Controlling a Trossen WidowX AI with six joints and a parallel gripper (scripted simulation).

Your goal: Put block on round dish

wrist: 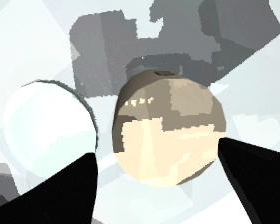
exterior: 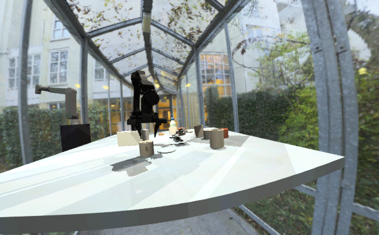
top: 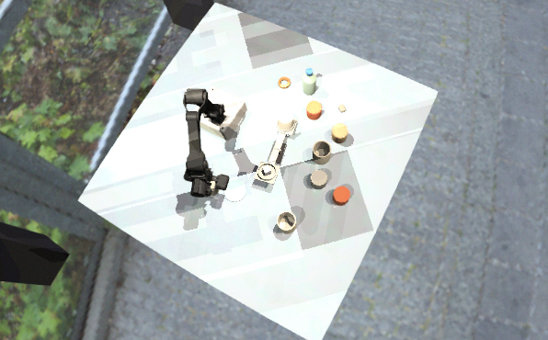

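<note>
My gripper tip is 190 mm short of the grey block, 170 mm to the right of it and 10 mm below it. The rest, counted from my gripper tip: bottle 640 mm to the left, 140 mm ahead, 30 mm above; then round dish 90 mm ahead, 80 mm below, 40 mm to the left; then tan cylinder 510 mm to the left, 370 mm ahead, 40 mm below.
</note>
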